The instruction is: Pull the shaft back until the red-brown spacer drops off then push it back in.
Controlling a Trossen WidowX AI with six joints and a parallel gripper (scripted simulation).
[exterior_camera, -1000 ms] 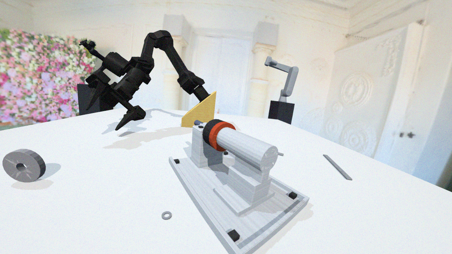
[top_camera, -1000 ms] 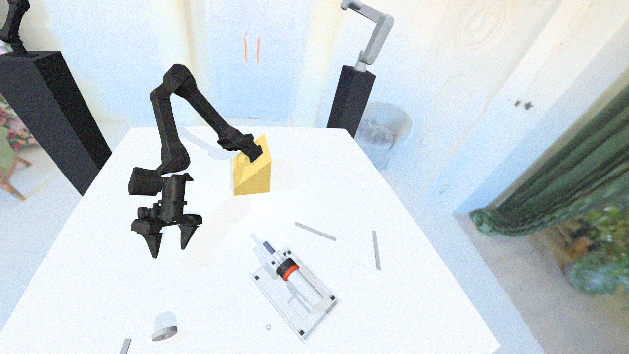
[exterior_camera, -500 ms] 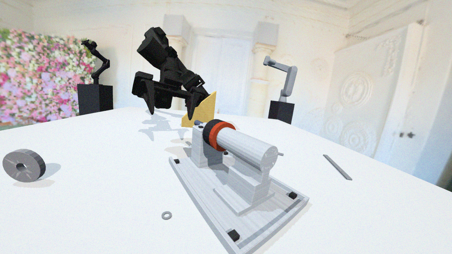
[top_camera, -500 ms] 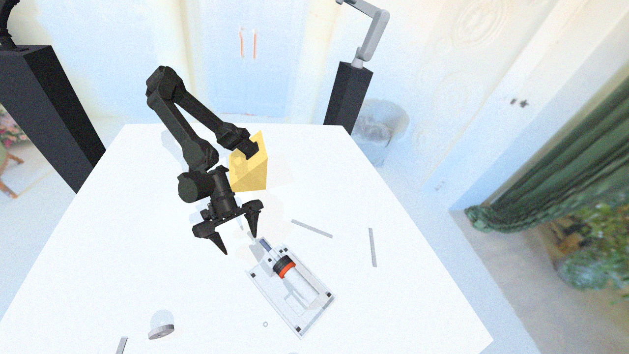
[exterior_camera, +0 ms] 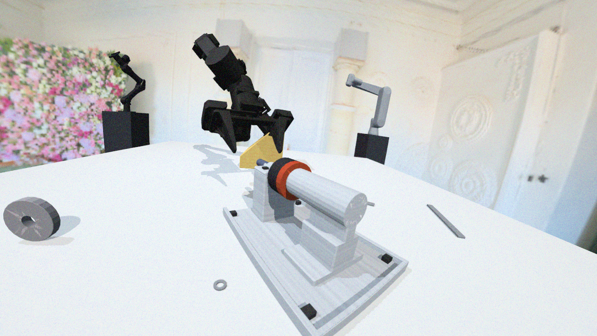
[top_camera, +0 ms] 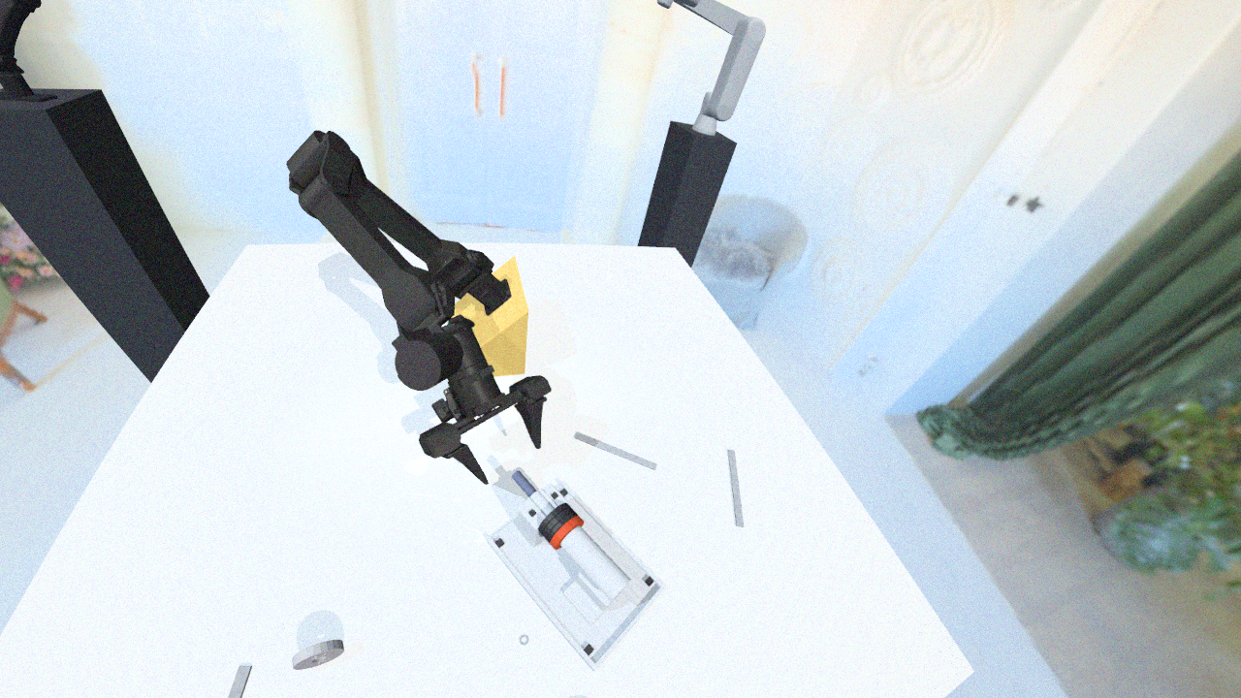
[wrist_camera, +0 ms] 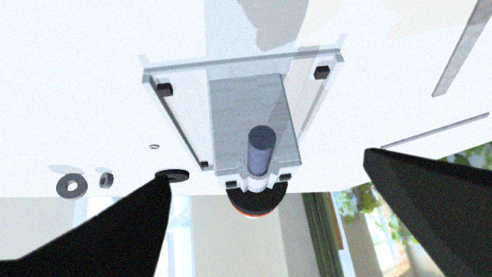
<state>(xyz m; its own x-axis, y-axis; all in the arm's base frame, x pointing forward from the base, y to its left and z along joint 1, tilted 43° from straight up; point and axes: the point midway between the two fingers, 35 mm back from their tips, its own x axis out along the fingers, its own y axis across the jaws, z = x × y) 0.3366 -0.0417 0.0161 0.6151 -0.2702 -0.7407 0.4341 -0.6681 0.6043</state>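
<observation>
The blue-grey shaft is 90 mm ahead of my gripper tip, 40 mm to the left of it and 20 mm below it. Also, from my gripper tip: grey disc (270 mm to the right, 160 mm ahead, 70 mm below); black spacer (100 mm ahead, 50 mm to the left, 20 mm below); red-brown spacer (110 mm ahead, 50 mm to the left, 20 mm below).
</observation>
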